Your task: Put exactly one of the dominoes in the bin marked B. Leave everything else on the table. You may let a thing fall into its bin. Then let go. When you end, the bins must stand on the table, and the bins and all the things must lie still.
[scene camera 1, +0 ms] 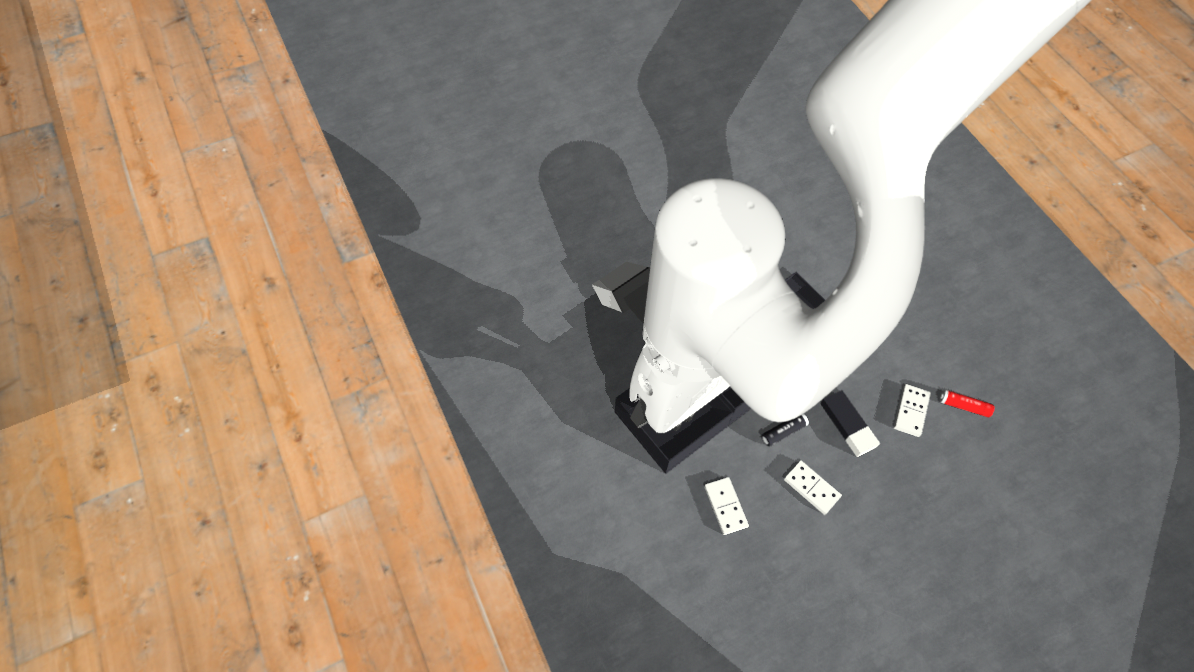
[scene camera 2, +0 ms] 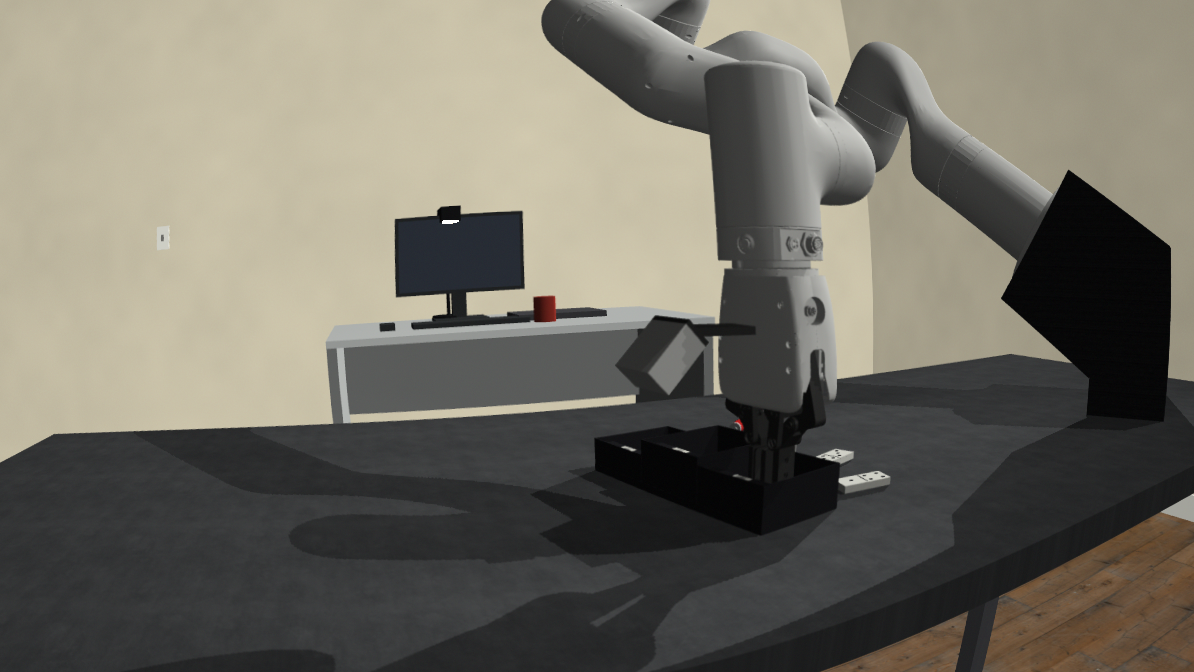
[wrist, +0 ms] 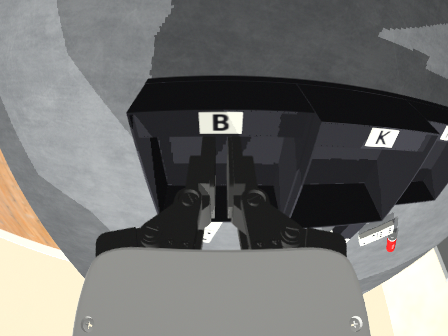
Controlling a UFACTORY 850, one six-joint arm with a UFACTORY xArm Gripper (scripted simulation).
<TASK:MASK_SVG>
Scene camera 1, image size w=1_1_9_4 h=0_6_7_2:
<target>my gripper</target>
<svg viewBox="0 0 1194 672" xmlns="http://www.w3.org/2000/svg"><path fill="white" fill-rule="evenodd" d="M630 419L638 428L649 423L657 433L664 433L671 429L677 431L680 429L682 421L690 422L697 410L722 393L729 385L721 376L707 381L687 381L676 378L668 370L661 373L653 364L653 359L657 357L656 353L645 344L631 378L630 401L633 402L634 400L636 402L639 400ZM592 284L602 305L623 313L631 309L644 324L650 267L625 262Z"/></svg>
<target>black bin row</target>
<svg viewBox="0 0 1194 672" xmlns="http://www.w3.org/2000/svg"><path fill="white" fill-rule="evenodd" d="M751 408L729 386L697 410L690 422L682 421L679 430L674 431L671 429L664 433L657 433L649 423L638 428L630 419L640 400L636 402L630 401L630 388L617 396L615 401L616 415L665 474ZM785 279L794 293L810 308L815 309L825 301L797 272Z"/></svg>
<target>red battery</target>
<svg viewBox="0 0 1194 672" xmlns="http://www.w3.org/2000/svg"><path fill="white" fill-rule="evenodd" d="M940 395L940 403L988 418L994 412L993 404L948 390L943 390Z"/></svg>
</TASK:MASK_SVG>
